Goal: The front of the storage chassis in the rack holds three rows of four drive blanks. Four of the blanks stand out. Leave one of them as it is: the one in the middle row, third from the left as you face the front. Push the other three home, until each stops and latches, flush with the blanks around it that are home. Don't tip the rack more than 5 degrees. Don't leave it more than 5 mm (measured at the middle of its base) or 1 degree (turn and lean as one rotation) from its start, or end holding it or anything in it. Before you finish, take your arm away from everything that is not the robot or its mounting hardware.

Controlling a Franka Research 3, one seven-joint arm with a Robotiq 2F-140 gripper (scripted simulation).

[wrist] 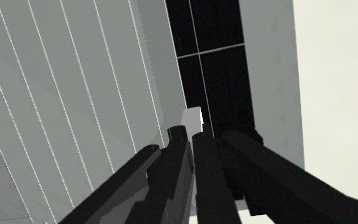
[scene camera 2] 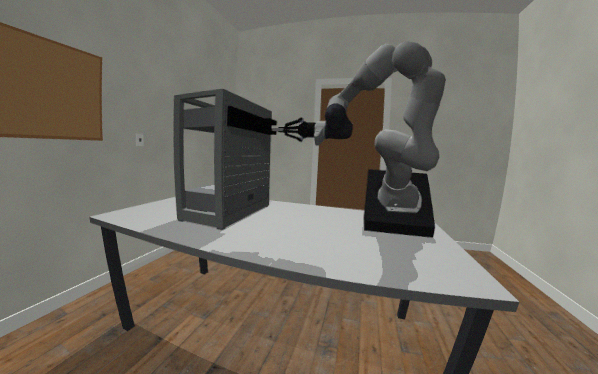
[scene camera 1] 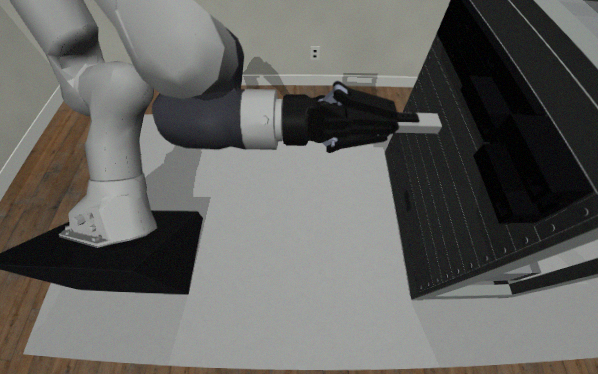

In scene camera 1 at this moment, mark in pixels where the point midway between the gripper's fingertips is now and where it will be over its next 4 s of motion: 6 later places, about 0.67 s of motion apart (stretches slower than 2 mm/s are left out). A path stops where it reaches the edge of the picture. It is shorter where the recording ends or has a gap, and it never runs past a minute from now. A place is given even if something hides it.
My gripper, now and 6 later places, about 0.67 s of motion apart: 437,123; 450,166; 470,177; 485,180; 491,180; 499,181; 507,181
